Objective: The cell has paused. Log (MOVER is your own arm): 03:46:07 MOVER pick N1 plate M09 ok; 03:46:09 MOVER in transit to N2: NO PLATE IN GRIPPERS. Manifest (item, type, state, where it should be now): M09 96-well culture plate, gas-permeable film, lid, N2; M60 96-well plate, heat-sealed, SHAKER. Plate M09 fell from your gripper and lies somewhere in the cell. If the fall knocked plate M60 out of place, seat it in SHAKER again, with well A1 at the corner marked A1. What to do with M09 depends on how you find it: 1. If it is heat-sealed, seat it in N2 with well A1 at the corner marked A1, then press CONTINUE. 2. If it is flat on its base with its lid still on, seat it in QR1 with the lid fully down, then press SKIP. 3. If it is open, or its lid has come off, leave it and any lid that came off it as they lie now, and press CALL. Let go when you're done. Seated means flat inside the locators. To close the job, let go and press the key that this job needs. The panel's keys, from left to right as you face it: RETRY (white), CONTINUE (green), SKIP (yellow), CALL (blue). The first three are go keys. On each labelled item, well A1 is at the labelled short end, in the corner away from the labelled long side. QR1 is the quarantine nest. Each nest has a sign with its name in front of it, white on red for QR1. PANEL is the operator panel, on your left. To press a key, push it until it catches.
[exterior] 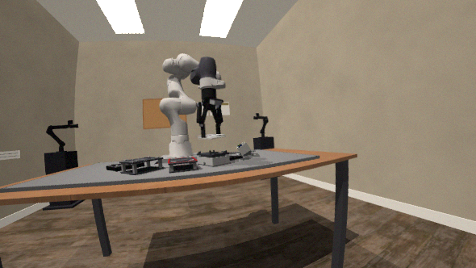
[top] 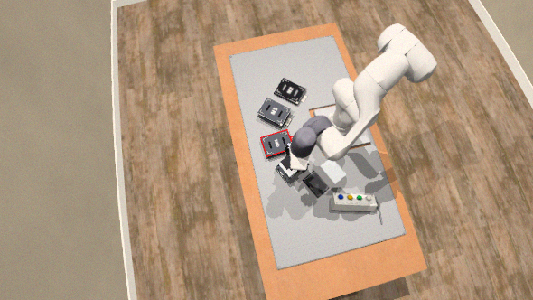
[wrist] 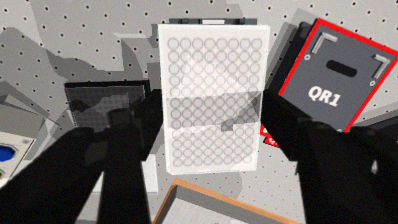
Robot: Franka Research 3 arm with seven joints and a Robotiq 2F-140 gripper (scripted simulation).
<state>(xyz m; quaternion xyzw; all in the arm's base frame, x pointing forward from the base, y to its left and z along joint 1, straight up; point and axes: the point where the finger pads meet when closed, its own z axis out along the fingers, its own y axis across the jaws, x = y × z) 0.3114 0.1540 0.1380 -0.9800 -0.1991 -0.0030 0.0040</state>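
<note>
My hand is 20 mm above the white 96-well plate. From my hand the other things lie so: pale lid (220 mm behind, 70 mm to the left, 160 mm below); dark plate (100 mm behind, 120 mm to the left, 150 mm below); QR1 nest (40 mm ahead, 150 mm to the right, 120 mm below).
</note>
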